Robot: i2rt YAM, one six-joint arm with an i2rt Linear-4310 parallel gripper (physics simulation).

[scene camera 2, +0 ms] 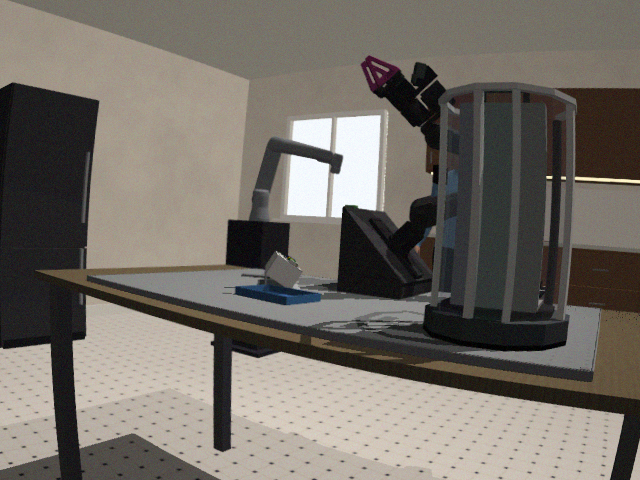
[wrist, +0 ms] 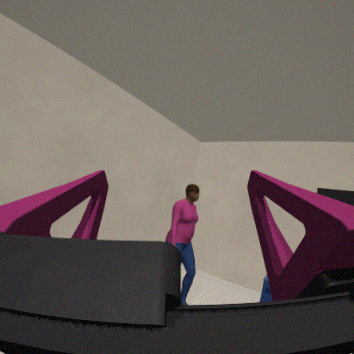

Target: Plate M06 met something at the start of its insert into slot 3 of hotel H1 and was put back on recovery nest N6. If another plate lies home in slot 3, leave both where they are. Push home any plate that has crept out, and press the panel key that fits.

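Seen in the pictures: gripper, fingertip midpoint: [scene camera 2: 364, 59] [wrist: 177, 177]; arm's base at its link origin: [scene camera 2: 395, 248].
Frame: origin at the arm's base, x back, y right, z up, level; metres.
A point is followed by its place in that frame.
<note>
My gripper [scene camera 2: 365, 60] @(x -0.196, y 0.021, z 0.460 m) [wrist: 177, 177] @(x -0.196, y 0.021, z 0.460 m) is open, with nothing between its magenta fingers. It is raised high above the table and points up and to the left in the scene view. A tall round cage with pale posts and a dark base [scene camera 2: 496, 330] @(x -0.536, y -0.392, z -0.084 m) stands at the right of the mat, with tall grey-green panels inside. A small white tilted box [scene camera 2: 282, 269] @(x -0.272, y 0.168, z -0.061 m) with green marks on its face stands behind a shallow blue tray [scene camera 2: 279, 298] @(x -0.429, y 0.060, z -0.102 m). Plate M06, nest N6, slot 3 and the panel keys cannot be made out in these views.
A black wedge-shaped block [scene camera 2: 355, 258] @(x -0.116, y 0.058, z -0.029 m) stands beside the arm's lower part. The grey mat [scene camera 2: 170, 291] @(x -0.519, y 0.286, z -0.113 m) lies on the wooden table. A second, grey arm [scene camera 2: 266, 170] stands on a black cabinet [scene camera 2: 256, 242] behind. A person in pink [wrist: 184, 222] shows beyond the fingers.
</note>
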